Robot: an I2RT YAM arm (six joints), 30 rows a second.
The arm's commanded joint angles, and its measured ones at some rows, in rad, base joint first. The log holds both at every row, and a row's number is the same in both.
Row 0, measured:
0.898 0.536 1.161 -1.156 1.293 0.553
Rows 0 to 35, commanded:
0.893 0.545 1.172 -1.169 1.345 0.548
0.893 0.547 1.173 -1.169 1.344 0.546
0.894 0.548 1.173 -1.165 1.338 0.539
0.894 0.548 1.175 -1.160 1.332 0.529
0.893 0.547 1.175 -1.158 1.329 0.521
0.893 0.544 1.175 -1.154 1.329 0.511
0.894 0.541 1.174 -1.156 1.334 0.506
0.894 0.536 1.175 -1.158 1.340 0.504
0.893 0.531 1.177 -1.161 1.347 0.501
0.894 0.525 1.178 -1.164 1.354 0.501
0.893 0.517 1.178 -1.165 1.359 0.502
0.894 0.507 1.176 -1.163 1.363 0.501
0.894 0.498 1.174 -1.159 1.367 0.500
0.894 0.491 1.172 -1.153 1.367 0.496
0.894 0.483 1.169 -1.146 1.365 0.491
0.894 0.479 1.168 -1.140 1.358 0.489
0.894 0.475 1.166 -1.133 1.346 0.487
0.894 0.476 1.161 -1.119 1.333 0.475
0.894 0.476 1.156 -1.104 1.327 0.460
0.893 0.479 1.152 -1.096 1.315 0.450
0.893 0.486 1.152 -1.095 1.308 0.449
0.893 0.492 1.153 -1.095 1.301 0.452
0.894 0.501 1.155 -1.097 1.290 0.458
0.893 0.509 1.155 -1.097 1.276 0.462
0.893 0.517 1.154 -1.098 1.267 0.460
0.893 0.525 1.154 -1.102 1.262 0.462
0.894 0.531 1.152 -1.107 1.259 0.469
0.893 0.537 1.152 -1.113 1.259 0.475
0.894 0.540 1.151 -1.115 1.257 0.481
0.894 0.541 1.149 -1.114 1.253 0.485
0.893 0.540 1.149 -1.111 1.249 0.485
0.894 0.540 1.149 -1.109 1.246 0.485
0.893 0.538 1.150 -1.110 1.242 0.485
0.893 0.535 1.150 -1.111 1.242 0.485
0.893 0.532 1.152 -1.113 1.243 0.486
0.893 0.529 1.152 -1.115 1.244 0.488
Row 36, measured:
0.898 0.538 1.156 -1.125 1.242 0.479
